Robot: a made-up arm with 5 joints.
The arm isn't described. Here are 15 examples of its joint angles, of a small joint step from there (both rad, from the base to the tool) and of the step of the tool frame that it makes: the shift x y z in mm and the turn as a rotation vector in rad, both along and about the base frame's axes.
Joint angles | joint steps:
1: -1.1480 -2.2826 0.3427 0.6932 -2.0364 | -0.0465 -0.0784 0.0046 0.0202 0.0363
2: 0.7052 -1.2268 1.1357 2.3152 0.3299 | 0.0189 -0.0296 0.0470 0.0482 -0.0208
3: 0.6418 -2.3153 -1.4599 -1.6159 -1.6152 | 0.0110 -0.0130 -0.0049 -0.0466 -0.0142
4: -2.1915 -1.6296 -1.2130 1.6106 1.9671 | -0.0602 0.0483 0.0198 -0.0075 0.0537
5: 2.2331 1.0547 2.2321 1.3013 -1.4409 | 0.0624 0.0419 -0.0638 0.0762 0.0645
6: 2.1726 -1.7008 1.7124 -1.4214 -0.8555 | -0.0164 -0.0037 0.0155 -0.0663 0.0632
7: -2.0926 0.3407 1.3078 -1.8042 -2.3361 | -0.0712 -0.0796 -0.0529 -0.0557 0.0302
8: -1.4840 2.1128 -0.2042 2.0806 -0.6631 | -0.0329 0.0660 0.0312 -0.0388 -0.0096
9: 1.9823 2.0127 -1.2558 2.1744 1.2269 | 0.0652 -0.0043 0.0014 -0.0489 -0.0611
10: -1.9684 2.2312 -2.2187 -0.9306 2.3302 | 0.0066 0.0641 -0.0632 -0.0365 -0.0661
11: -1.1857 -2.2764 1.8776 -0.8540 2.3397 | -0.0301 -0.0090 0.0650 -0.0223 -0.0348
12: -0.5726 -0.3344 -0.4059 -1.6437 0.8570 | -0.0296 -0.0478 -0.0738 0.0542 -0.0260
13: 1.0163 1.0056 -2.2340 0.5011 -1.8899 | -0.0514 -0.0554 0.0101 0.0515 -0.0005
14: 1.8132 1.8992 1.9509 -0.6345 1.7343 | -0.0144 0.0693 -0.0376 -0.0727 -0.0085
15: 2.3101 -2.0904 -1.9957 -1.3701 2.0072 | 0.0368 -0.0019 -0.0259 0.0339 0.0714
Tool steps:
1: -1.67 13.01 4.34 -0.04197 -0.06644 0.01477
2: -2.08 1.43 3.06 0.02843 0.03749 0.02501
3: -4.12 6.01 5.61 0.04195 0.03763 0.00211
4: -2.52 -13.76 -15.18 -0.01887 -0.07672 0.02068
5: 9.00 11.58 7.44 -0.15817 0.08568 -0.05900
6: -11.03 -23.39 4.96 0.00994 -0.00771 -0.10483
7: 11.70 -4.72 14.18 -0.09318 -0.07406 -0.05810
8: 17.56 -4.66 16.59 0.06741 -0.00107 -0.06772
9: 2.49 10.15 -27.06 -0.03277 0.10098 0.05849
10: -5.76 14.33 25.76 0.05065 -0.05949 -0.00074
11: 1.14 -14.22 9.71 0.04879 0.01736 0.06078
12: 37.69 27.14 -13.29 -0.08808 0.08188 0.01077
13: -12.21 -16.17 -9.08 0.06482 -0.02840 0.00130
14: -11.17 26.78 -19.69 -0.06719 0.00215 0.04826
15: -1.87 -18.21 -0.02 -0.01898 -0.03070 0.05953
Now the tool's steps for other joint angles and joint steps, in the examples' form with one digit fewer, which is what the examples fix.
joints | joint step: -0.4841 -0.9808 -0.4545 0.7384 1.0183 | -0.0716 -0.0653 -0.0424 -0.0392 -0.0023
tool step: 33.1 12.2 18.9 -0.0342 -0.0681 0.0566
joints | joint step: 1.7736 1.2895 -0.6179 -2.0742 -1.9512 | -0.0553 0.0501 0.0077 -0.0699 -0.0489
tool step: -2.6 1.5 11.7 -0.0304 -0.0277 0.0942
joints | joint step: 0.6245 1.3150 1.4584 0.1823 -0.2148 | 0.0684 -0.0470 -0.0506 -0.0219 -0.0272
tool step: 19.4 -6.9 -5.6 0.0500 0.1012 0.0312
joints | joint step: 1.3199 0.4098 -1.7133 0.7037 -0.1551 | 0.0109 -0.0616 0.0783 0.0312 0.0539
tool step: -9.7 -24.6 2.3 0.0855 -0.0193 0.0745
